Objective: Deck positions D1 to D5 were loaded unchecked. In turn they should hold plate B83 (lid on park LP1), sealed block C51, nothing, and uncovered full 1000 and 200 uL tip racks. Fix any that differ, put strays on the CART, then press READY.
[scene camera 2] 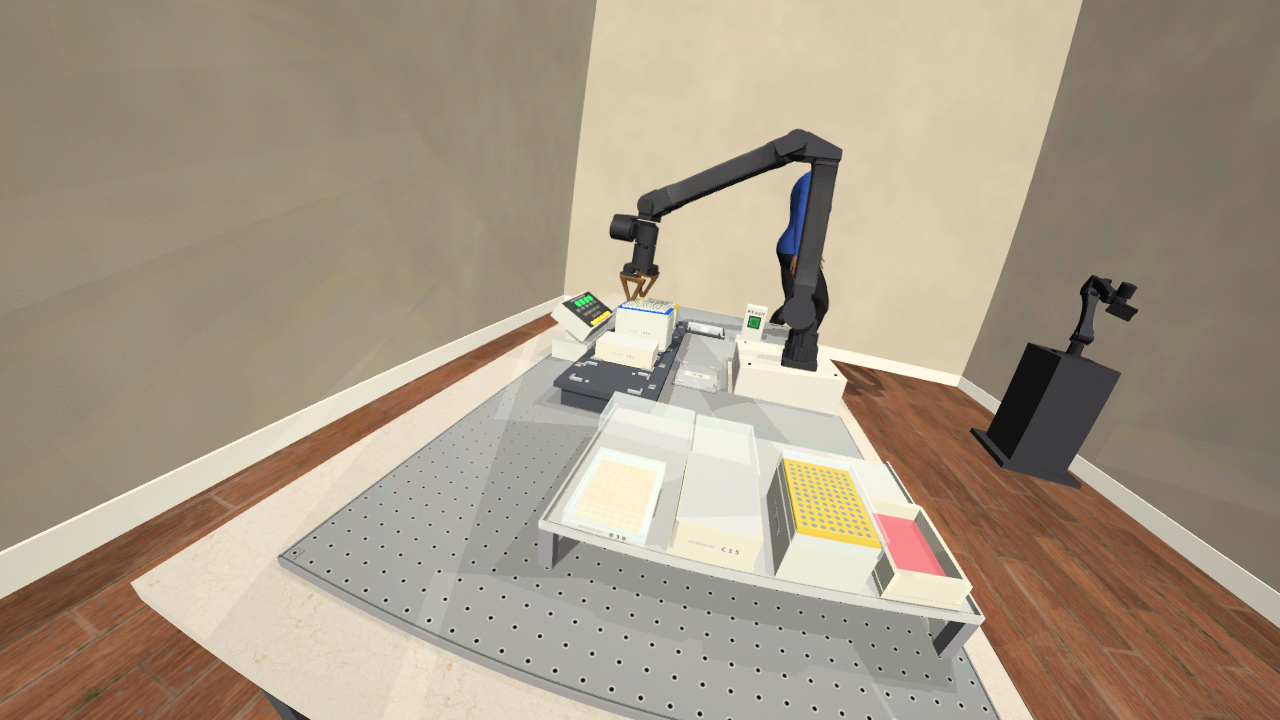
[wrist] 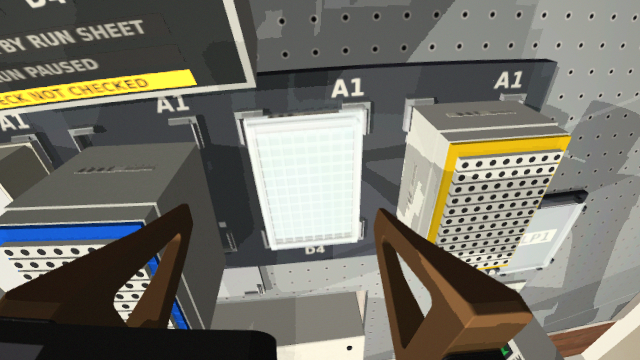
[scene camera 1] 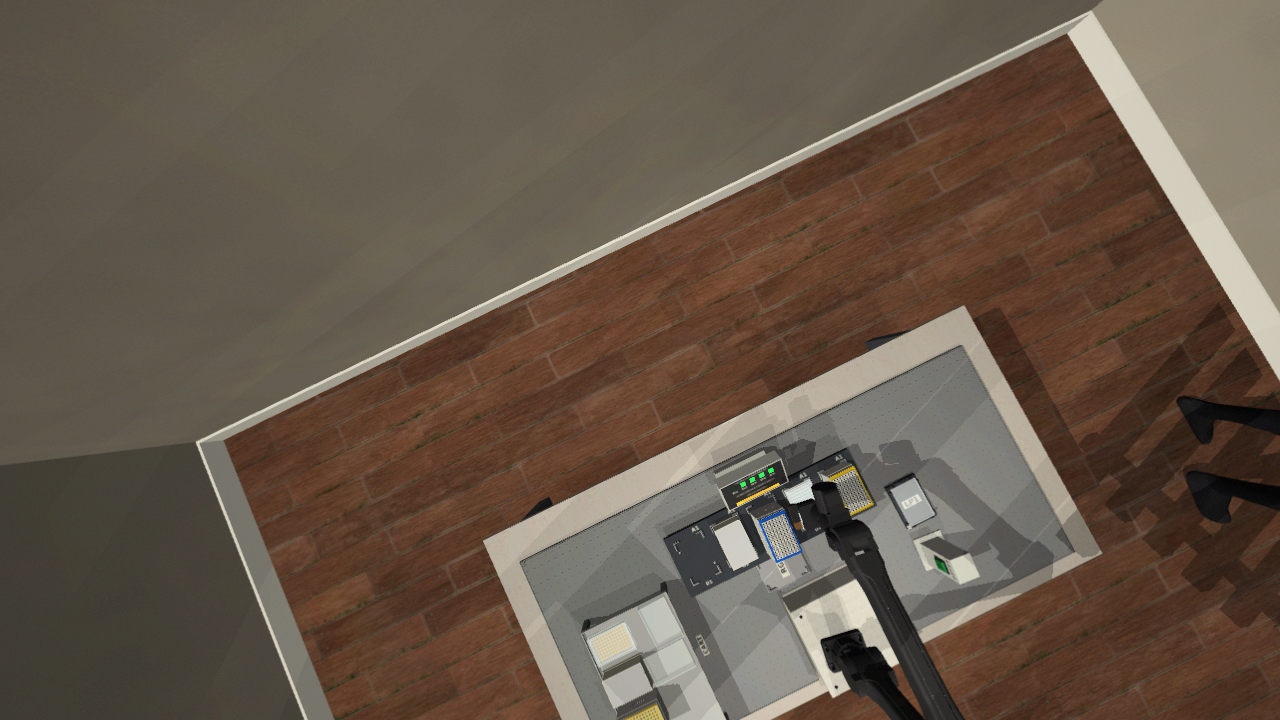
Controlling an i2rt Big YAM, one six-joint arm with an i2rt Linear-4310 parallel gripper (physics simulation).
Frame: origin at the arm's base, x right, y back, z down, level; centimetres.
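Seen in the pictures: gripper, between the fingertips: [scene camera 2: 636, 300] [wrist: 284, 215] [scene camera 1: 806, 500]; arm's base, origin of its link: [scene camera 2: 798, 362] [scene camera 1: 843, 649].
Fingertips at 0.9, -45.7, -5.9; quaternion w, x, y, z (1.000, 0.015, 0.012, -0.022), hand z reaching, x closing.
Note:
Pixels of each thing's top centre, then the offset from my fingertips to it, as dx, dy, dz. "spot": a spot on its surface instead. Level surfaces: height alone.
- dark deck, height of its surface: dz +8.7
- white block, centre of its top: [scene camera 2: 629, 340] [scene camera 1: 736, 544] -22.4, +8.1, +4.5
- blue-rimmed tip rack, centre of its top: [wrist: 105, 318] [scene camera 2: 648, 304] [scene camera 1: 781, 538] -10.3, +7.2, -1.7
- yellow-rimmed tip rack, centre of its top: [wrist: 489, 221] [scene camera 2: 658, 302] [scene camera 1: 852, 491] +14.3, +2.0, +2.2
- Park LP1, a spot on its surface: [wrist: 545, 222] spot: +34.0, +10.6, +12.0
- block C15, centre of its top: [scene camera 2: 721, 490] [scene camera 1: 627, 685] -64.5, +36.8, +3.6
- yellow rack, centre of its top: [scene camera 2: 829, 489] -62.8, +47.5, +0.7
- pink-floored bin, centre of its top: [scene camera 2: 910, 535] -61.0, +58.2, +4.7
- status panel, a spot on its surface: [wrist: 125, 50] spot: -7.6, -6.8, +2.9
- READY button, centre of its top: [scene camera 2: 755, 318] [scene camera 1: 945, 566] +34.3, +30.7, +4.3
My gripper [scene camera 2: 639, 298] [wrist: 284, 215] is open and empty above the lidded, clear-topped plate [scene camera 1: 799, 490] [wrist: 310, 182] at D4. The dark deck [scene camera 1: 693, 559] [scene camera 2: 595, 380] [wrist: 380, 77] has its leftmost position D1 bare in scene camera 1. A white block [scene camera 1: 735, 544] [scene camera 2: 626, 351] sits at D2; its label is too small to read. A blue-rimmed tip rack [scene camera 1: 779, 537] [scene camera 2: 644, 326] [wrist: 75, 232] stands at D3, left of the gripper. A yellow-rimmed tip rack [scene camera 1: 850, 490] [wrist: 500, 210] is uncovered at D5. Park LP1 [scene camera 1: 911, 503] [scene camera 2: 705, 329] [wrist: 545, 222] holds no lid that I can make out.
The cart [scene camera 2: 805, 588] bears a plate [scene camera 2: 617, 497] marked B38, block C15 [scene camera 2: 720, 523], a yellow rack [scene camera 2: 832, 501] and a pink-floored bin [scene camera 2: 911, 546]. The status panel [scene camera 1: 753, 483] [scene camera 2: 583, 311] [wrist: 125, 50] stands behind the deck. The READY button [scene camera 1: 939, 564] [scene camera 2: 754, 322] is near the arm base.

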